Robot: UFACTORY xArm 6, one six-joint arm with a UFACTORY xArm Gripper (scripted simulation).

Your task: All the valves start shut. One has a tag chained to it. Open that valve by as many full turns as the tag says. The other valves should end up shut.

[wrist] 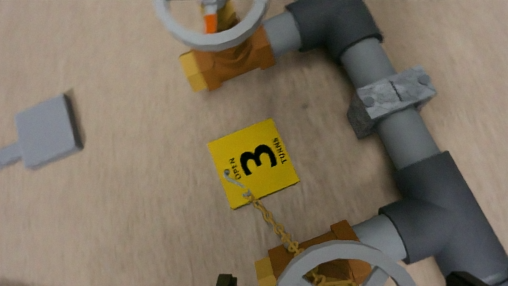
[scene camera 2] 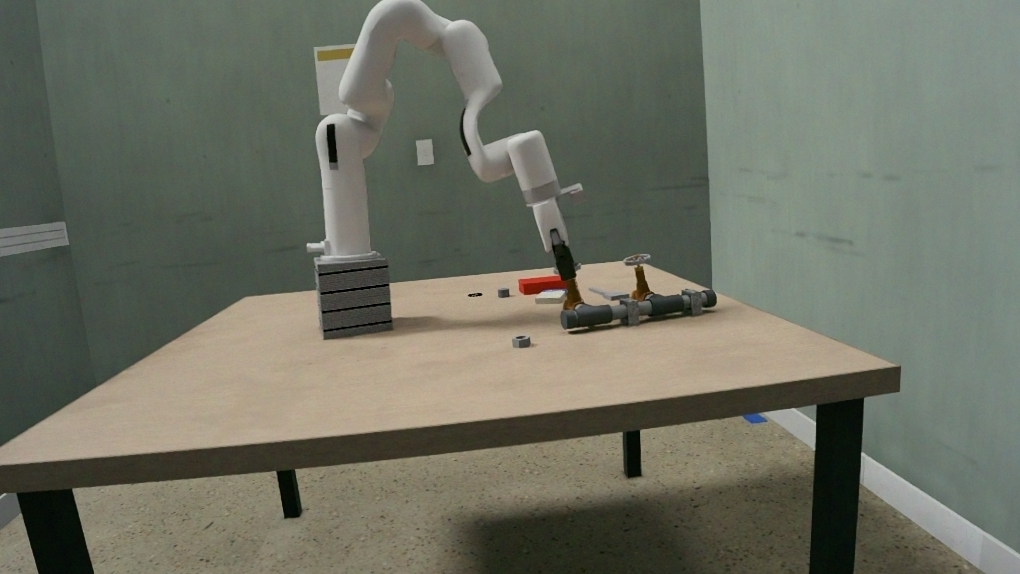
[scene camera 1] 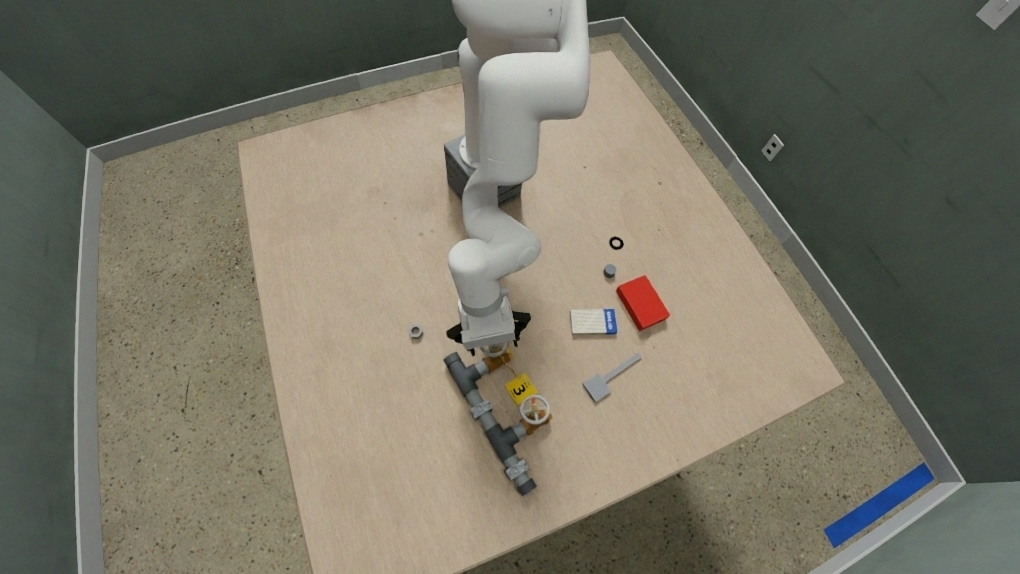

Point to a red block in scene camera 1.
At 643,304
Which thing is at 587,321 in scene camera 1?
A white card.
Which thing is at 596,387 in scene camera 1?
A grey scraper.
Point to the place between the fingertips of the gripper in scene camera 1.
494,345
